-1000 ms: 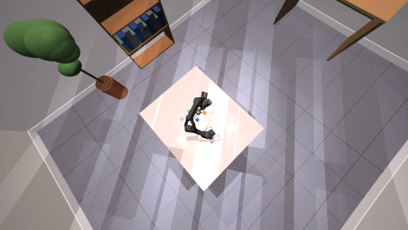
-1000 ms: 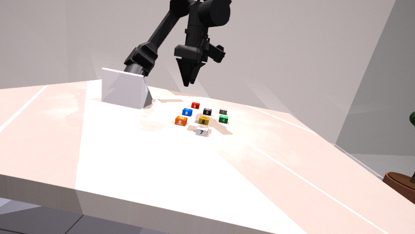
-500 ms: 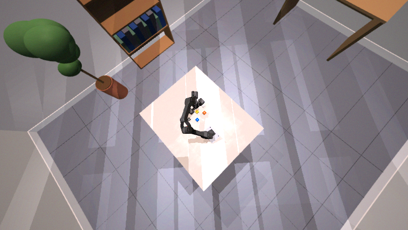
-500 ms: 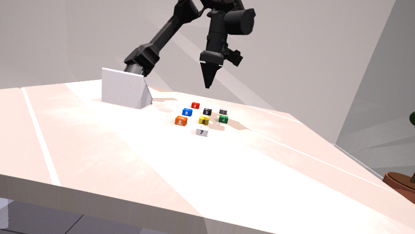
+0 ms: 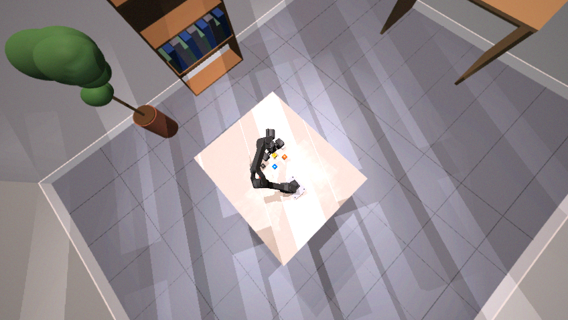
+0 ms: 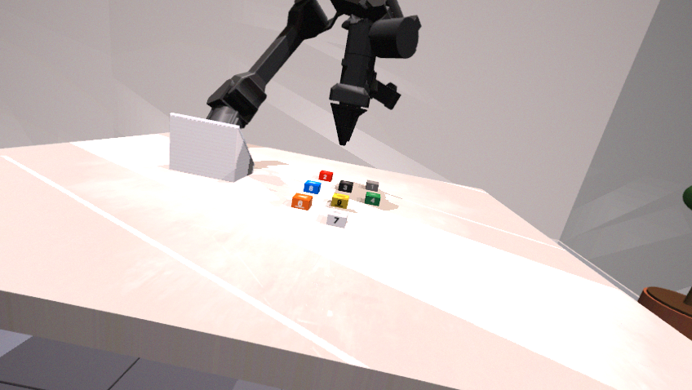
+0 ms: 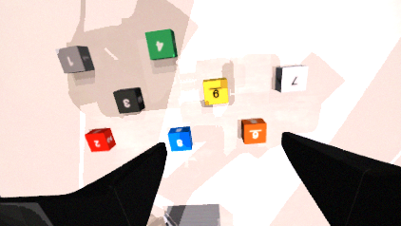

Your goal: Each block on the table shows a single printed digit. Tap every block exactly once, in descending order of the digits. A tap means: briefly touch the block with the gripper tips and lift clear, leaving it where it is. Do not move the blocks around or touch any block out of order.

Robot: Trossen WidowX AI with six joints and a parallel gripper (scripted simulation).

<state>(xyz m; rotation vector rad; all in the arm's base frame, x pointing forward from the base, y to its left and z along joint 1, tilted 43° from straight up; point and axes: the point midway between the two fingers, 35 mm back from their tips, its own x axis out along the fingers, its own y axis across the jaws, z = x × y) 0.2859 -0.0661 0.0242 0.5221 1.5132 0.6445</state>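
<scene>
Right now my gripper tip is 120 mm above the yellow 9 block and 10 mm short of it. The rest, counted from my gripper tip: orange block (120 mm below, 60 mm to the right, 50 mm behind); then blue 8 block (120 mm below, 60 mm behind, 50 mm to the left); then green 4 block (120 mm below, 80 mm ahead, 70 mm to the left).
</scene>
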